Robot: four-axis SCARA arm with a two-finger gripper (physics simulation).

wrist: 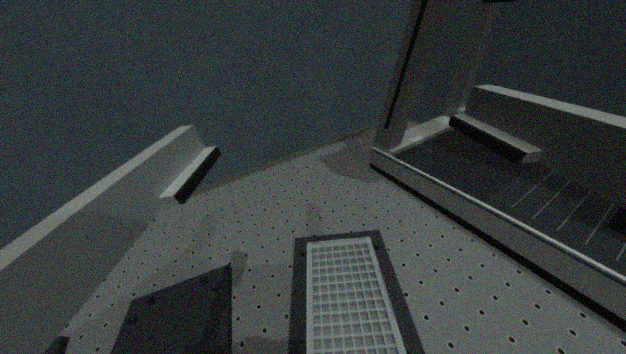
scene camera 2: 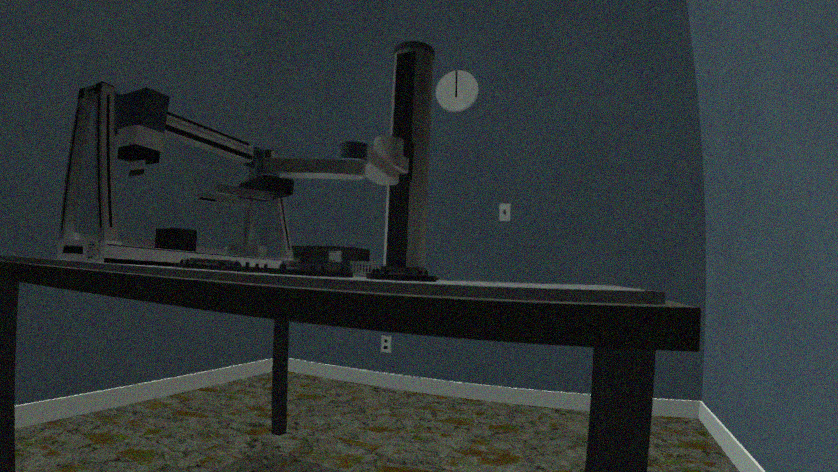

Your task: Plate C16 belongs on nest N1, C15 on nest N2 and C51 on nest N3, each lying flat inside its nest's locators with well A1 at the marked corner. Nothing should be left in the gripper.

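Places are measured from the arm's base along level axes (x ahead, y left, z up), in centimetres.
Pixels of known places: gripper, fingertip midpoint: [wrist: 330, 122] [scene camera 2: 206, 192].
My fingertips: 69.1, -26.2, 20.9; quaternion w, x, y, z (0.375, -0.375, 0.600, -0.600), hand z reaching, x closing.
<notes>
Behind a point stands the place of what it marks, as x, y, z.
My gripper [scene camera 2: 218, 193] {69.1, -26.3, 20.9} [wrist: 330, 122] {69.1, -26.3, 20.9} is open and empty, its two fingers wide apart, high above the table. In the wrist view, a pale gridded well plate [wrist: 345, 295] {66.4, -25.0, 3.8} lies on the dark base of nest N3 [wrist: 298, 280] {71.0, -21.4, 2.5}, at the bottom centre. Its near end is cut off by the frame, and its code and corner mark cannot be read. To its left a dark nest [wrist: 175, 315] {74.7, -7.6, 2.5}, the OUT nest, shows a bare top. A dark corner [wrist: 59, 345] {78.3, 5.0, 2.2} shows at the lower left. Nests N1 and N2 and their plates cannot be made out in these views.
A long track with a raised rim [wrist: 480, 207] {65.1, -44.9, 5.8} runs along the right of the wrist view. In scene camera 2, a gantry post [scene camera 2: 87, 175] {85.1, -57.8, 24.3} and a dark box [scene camera 2: 175, 239] {56.5, -53.2, 9.7} stand at the left. My arm's column [scene camera 2: 419, 175] {4.2, 6.2, 37.8} stands right of low dark fixtures on the table [scene camera 2: 527, 325] {105.0, 58.9, -2.3}.
</notes>
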